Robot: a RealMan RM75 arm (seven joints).
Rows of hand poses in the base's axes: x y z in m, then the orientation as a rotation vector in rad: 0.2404 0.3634 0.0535 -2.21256 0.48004 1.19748; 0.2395 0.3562 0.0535 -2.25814 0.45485 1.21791; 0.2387 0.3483 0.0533 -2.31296 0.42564 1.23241; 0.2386 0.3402 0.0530 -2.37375 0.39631 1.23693; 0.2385 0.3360 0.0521 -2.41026 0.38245 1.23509; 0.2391 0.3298 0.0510 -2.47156 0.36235 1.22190; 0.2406 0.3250 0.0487 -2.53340 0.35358 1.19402; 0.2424 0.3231 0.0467 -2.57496 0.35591 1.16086; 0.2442 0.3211 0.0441 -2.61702 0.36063 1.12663; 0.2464 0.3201 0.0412 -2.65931 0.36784 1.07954; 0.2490 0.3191 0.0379 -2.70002 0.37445 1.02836; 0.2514 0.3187 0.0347 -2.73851 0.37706 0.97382; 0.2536 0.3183 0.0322 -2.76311 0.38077 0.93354; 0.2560 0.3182 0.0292 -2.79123 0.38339 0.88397; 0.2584 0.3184 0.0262 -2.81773 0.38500 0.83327; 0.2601 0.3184 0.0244 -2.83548 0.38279 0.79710; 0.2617 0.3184 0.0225 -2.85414 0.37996 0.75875; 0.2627 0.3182 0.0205 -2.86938 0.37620 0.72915; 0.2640 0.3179 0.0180 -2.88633 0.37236 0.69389; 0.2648 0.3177 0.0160 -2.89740 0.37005 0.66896; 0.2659 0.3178 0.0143 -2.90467 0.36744 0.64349
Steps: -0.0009 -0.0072 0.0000 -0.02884 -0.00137 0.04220; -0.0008 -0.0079 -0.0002 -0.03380 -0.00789 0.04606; -0.0001 -0.0081 -0.0003 -0.03703 -0.01539 0.04497; -0.0001 -0.0042 -0.0009 -0.02312 -0.01132 0.02327; 0.0006 -0.0062 -0.0011 -0.03824 -0.02464 0.03401; 0.0015 -0.0048 -0.0023 -0.04033 -0.03206 0.02359; 0.0018 -0.0019 -0.0020 -0.02724 -0.02955 0.00750; 0.0018 -0.0020 -0.0026 -0.02889 -0.02955 0.00640; 0.0022 -0.0010 -0.0029 -0.02771 -0.03732 0.00249; 0.0026 -0.0010 -0.0033 -0.02620 -0.03925 0.00185; 0.0024 -0.0004 -0.0032 -0.02326 -0.04097 0.00318; 0.0022 -0.0004 -0.0025 -0.01513 -0.02931 0.00015; 0.0024 -0.0001 -0.0030 -0.01688 -0.03566 0.00087; 0.0024 0.0002 -0.0030 -0.01581 -0.03599 0.00105; 0.0017 0.0000 -0.0018 -0.00976 -0.02563 0.00255; 0.0016 0.0000 -0.0019 -0.01057 -0.02702 0.00309; 0.0010 -0.0002 -0.0020 -0.00884 -0.02087 0.00371; 0.0013 -0.0003 -0.0025 -0.01000 -0.02459 0.00375; 0.0008 -0.0002 -0.0020 -0.00659 -0.01723 0.00220; 0.0011 0.0001 -0.0017 -0.00310 -0.01741 0.00128
